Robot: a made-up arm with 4 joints.
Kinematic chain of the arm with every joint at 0, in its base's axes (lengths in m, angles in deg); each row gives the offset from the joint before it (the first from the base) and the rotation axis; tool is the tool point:
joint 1: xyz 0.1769 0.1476 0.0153 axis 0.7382 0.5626 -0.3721
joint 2: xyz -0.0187 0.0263 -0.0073 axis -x
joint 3: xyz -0.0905 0.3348 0.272 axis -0.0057 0.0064 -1
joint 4: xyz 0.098 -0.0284 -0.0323 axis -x
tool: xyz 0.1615 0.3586 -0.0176
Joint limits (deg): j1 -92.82..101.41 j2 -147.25..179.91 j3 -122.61..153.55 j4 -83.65..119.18
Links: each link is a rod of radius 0.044 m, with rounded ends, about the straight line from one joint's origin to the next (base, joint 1, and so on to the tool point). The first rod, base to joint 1, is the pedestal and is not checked.
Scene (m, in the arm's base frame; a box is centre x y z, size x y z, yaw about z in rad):
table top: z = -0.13
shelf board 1: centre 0.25 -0.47 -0 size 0.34 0.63 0.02 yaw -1.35
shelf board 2: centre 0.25 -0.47 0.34 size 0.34 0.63 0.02 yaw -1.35
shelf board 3: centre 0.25 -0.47 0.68 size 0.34 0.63 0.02 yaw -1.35
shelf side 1: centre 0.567 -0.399 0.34 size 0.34 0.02 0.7 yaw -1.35
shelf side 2: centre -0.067 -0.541 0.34 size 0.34 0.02 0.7 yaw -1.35
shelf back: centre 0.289 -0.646 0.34 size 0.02 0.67 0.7 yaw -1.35
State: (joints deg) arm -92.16 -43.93 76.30 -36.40
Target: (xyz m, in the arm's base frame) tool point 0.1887 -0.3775 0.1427
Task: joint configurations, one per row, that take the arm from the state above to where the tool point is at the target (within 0.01 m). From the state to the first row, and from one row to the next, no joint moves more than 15 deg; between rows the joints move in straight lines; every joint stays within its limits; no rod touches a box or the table.
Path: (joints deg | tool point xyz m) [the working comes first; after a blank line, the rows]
Joints at the target: -29.87 -100.64 113.51 -65.59
Straight joint move there: touches shelf board 2.

1: -79.69 -50.57 88.13 -33.98 | 0.0417 0.3475 0.3906
2: -67.22 -57.21 99.96 -31.57 | 0.1331 0.1819 0.4173
3: -54.74 -63.85 111.78 -29.15 | 0.1873 0.0207 0.3680
4: -42.27 -70.49 123.61 -26.74 | 0.1914 -0.1072 0.2657
5: -29.80 -77.13 135.44 -24.32 | 0.1451 -0.1834 0.1427
6: -29.82 -84.97 128.13 -38.08 | 0.1769 -0.2484 0.1647
7: -29.85 -92.80 120.82 -51.83 | 0.1910 -0.3145 0.1666
8: -29.87 -100.64 113.51 -65.59 | 0.1887 -0.3775 0.1427

